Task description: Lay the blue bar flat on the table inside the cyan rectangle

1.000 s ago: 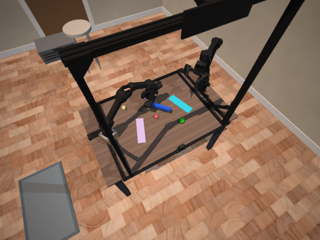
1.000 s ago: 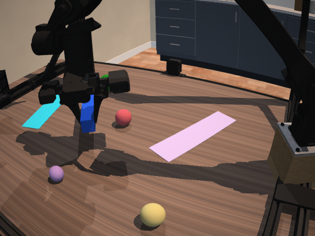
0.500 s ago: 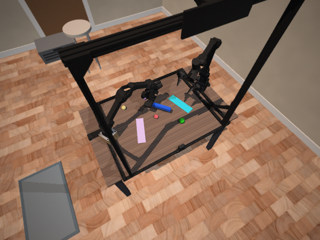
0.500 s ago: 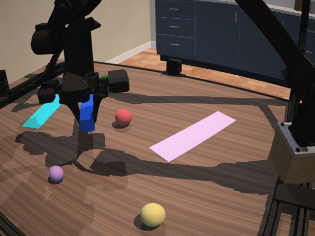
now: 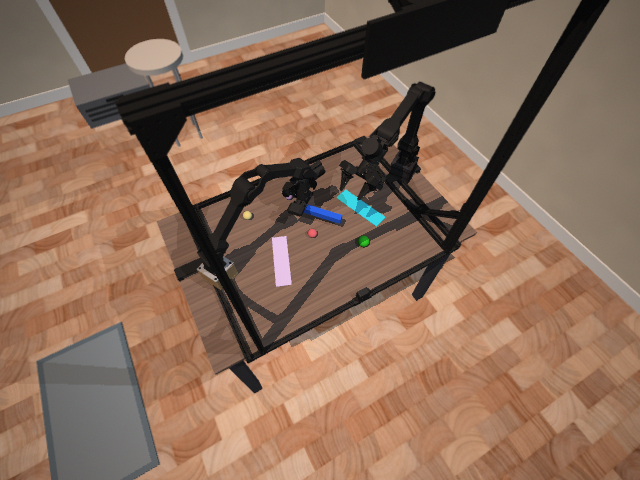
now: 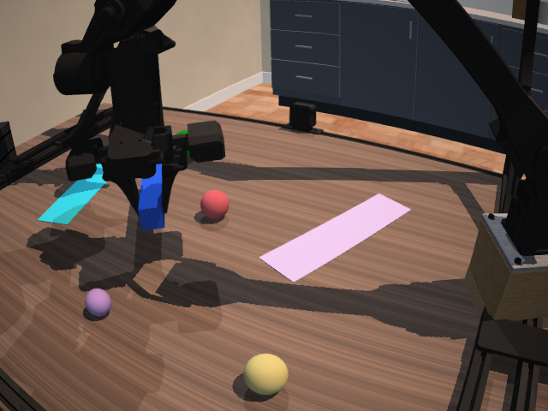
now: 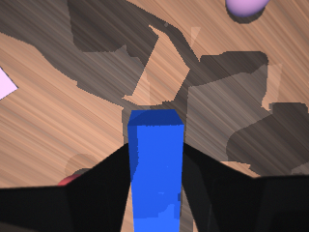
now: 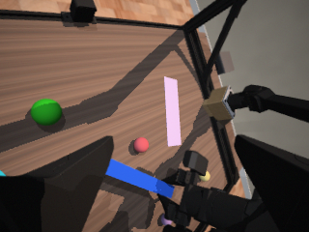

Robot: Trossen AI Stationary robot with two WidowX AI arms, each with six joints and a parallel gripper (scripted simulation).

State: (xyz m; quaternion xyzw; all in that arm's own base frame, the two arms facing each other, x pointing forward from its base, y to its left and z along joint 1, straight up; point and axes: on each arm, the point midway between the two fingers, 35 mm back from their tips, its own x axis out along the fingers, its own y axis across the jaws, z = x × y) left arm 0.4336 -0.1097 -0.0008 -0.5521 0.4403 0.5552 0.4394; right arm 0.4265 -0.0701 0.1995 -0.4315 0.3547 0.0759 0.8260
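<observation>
My right gripper is now 120 mm short of the blue bar, 80 mm to the right of it and 230 mm above it. Round my right hand: cyan rectangle: 80 mm ahead, 130 mm to the right, 300 mm below; then green ball: 80 mm behind, 10 mm to the right, 280 mm below; then red ball: 80 mm ahead, 140 mm to the left, 280 mm below.
My left gripper is now 60 mm past the blue bar, 40 mm to the left of it and 30 mm above it. From my left hand the other things lie so: red ball 110 mm behind, 20 mm to the left, 80 mm below; then lavender rectangle 130 mm behind, 200 mm to the left, 90 mm below; then purple ball 130 mm ahead, 80 mm below.
</observation>
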